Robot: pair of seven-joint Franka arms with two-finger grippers.
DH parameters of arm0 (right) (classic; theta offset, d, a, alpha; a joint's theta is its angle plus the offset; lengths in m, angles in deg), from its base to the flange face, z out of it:
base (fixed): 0 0 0 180
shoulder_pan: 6.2 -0.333 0 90
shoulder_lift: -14.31 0 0 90
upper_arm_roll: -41.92 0.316 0.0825 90
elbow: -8.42 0 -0.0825 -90
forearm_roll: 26.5 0.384 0 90
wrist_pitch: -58.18 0 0.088 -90
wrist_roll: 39.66 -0.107 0 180
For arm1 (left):
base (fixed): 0 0 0 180
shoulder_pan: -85.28 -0.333 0 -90
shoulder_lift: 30.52 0 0 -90
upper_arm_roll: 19.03 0.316 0.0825 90
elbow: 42.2 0 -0.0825 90
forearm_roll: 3.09 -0.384 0 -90
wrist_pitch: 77.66 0 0.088 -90
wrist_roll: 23.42 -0.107 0 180
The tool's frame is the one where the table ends.
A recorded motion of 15 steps. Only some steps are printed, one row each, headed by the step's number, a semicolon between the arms.
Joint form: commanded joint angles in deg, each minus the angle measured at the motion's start. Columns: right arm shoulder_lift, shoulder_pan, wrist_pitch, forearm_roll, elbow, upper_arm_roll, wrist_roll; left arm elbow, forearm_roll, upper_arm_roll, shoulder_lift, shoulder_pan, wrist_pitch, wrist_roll.
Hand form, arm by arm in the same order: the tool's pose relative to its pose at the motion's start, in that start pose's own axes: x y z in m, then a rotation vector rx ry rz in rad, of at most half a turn. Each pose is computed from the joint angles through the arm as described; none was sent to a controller.
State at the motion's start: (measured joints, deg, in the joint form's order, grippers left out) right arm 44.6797 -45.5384 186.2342 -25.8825 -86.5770 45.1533 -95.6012; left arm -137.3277 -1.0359 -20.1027 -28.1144 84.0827 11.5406 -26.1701
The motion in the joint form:
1: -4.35 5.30 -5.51 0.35 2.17 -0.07 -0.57; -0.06 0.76 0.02 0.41 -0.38 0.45 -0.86
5: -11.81 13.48 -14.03 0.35 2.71 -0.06 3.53; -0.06 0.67 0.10 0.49 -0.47 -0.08 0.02
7: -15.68 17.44 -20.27 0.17 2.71 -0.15 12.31; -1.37 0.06 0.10 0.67 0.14 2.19 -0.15
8: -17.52 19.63 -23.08 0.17 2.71 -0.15 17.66; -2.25 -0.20 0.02 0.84 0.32 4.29 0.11
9: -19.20 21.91 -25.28 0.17 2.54 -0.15 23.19; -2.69 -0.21 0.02 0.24 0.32 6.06 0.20
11: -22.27 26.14 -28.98 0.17 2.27 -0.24 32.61; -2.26 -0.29 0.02 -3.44 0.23 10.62 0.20
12: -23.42 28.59 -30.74 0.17 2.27 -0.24 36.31; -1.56 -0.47 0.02 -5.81 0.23 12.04 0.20
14: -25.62 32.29 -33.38 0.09 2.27 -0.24 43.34; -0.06 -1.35 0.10 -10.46 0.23 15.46 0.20
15: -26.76 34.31 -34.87 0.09 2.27 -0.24 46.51; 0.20 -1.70 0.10 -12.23 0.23 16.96 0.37
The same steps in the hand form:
1: 0.0505 0.0349 -0.0628 0.0155 0.0146 0.1033; -0.0014 -0.0021 -0.0041 -0.0127 0.0150 0.0084
5: 0.1040 0.1114 -0.1458 0.0041 0.0225 0.1690; -0.0029 -0.0038 -0.0040 -0.0119 0.0071 -0.0098
7: 0.1185 0.1566 -0.1826 -0.0303 0.0000 0.0834; 0.0000 0.0003 0.0018 0.0004 0.0260 0.0029
8: 0.1251 0.1807 -0.2002 -0.0416 -0.0122 0.0275; 0.0026 0.0020 0.0043 0.0063 0.0499 0.0025
9: 0.1317 0.2053 -0.2153 -0.0485 -0.0219 -0.0297; 0.0087 0.0014 0.0106 0.0068 0.0626 0.0004
11: 0.1411 0.2514 -0.2431 -0.0554 -0.0358 -0.1197; 0.0349 -0.0022 0.0341 0.0082 0.0855 -0.0027
12: 0.1469 0.2766 -0.2541 -0.0587 -0.0456 -0.1417; 0.0488 -0.0039 0.0490 0.0105 0.0811 -0.0031
14: 0.1513 0.3152 -0.2752 -0.0600 -0.0533 -0.2005; 0.0759 -0.0087 0.0776 0.0247 0.0852 -0.0029
15: 0.1522 0.3360 -0.2859 -0.0604 -0.0595 -0.2207; 0.0856 -0.0102 0.0914 0.0300 0.0848 -0.0048

